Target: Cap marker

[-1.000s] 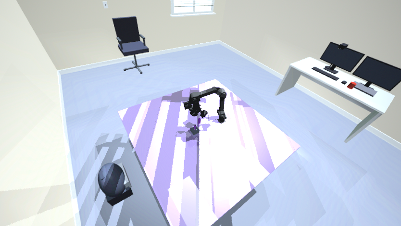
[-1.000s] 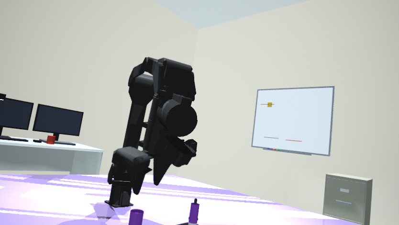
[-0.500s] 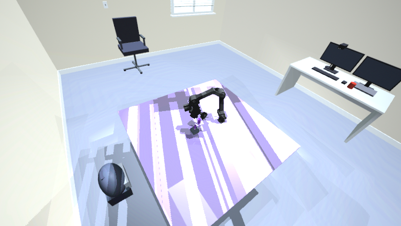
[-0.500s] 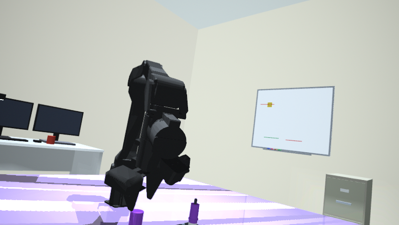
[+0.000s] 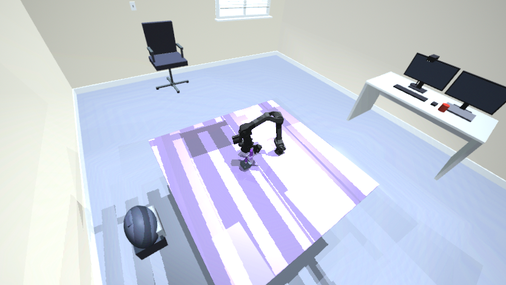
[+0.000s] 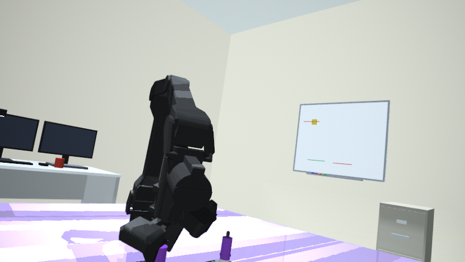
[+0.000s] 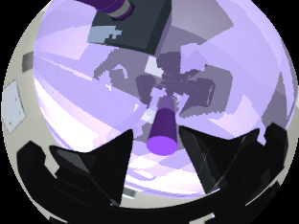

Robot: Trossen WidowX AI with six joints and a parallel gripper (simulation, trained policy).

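Right now my gripper tip is 1 cm to the left of the purple cap and 1 cm short of it.
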